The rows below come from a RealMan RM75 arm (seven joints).
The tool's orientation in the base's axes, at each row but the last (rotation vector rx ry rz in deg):
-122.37 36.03 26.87
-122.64 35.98 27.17
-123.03 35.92 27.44
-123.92 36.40 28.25
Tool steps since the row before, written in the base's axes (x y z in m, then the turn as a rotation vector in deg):
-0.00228 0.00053 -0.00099 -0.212 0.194 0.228
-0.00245 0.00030 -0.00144 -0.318 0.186 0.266
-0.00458 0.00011 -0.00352 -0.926 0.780 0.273
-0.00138 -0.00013 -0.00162 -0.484 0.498 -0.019
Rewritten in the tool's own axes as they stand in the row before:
-0.00145 0.00167 0.00125 -0.344 -0.119 0.048
-0.00128 0.00216 0.00136 -0.447 -0.076 0.032
-0.00183 0.00477 0.00269 -1.098 -0.042 0.577
-0.00019 0.00185 0.00104 -0.512 0.025 0.469

